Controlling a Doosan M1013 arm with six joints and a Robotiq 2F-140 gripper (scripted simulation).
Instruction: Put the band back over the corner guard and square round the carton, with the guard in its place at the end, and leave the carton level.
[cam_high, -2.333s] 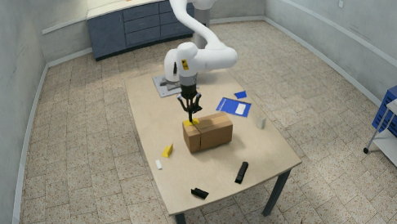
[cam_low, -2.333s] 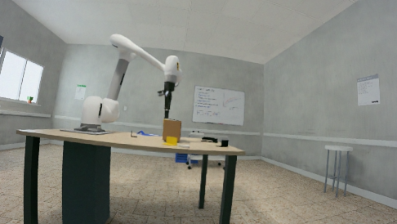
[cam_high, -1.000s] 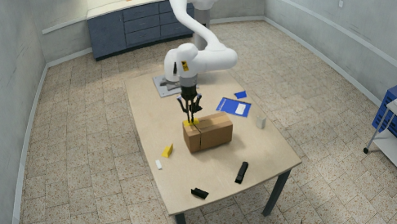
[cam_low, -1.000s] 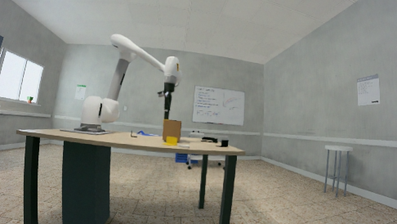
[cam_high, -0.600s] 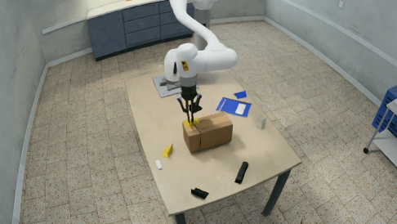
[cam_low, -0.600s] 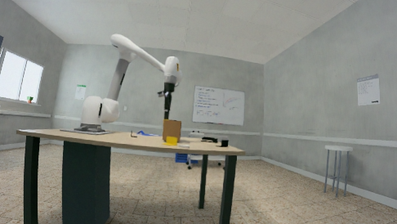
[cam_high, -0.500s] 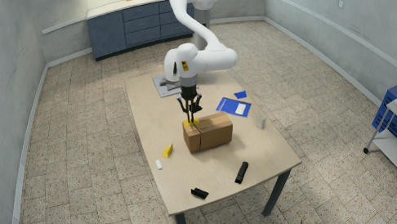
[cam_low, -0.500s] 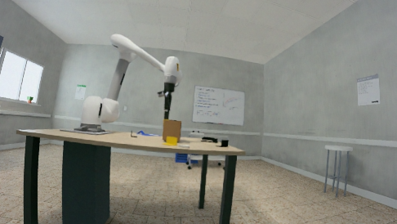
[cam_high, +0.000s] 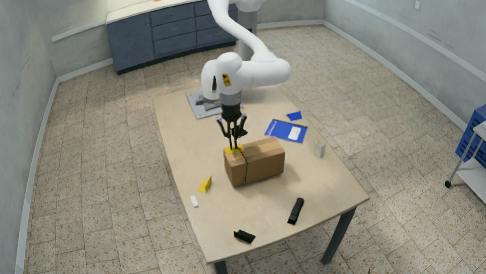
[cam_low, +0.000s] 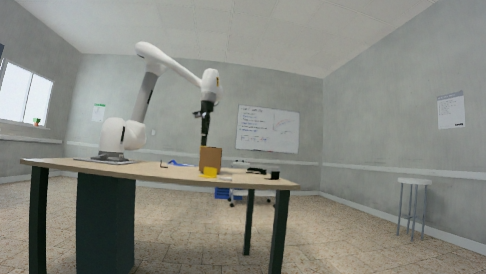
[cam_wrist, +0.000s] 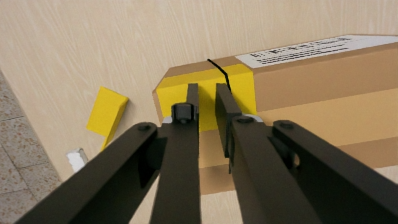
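Now: hand 110 mm above the brown carton, 80 mm to the right of it and 50 mm short of it. The rest, counted from my hand: white block: 240 mm to the right, 180 mm below, 120 mm ahead; blue folder: 360 mm to the left, 180 mm below, 170 mm behind.
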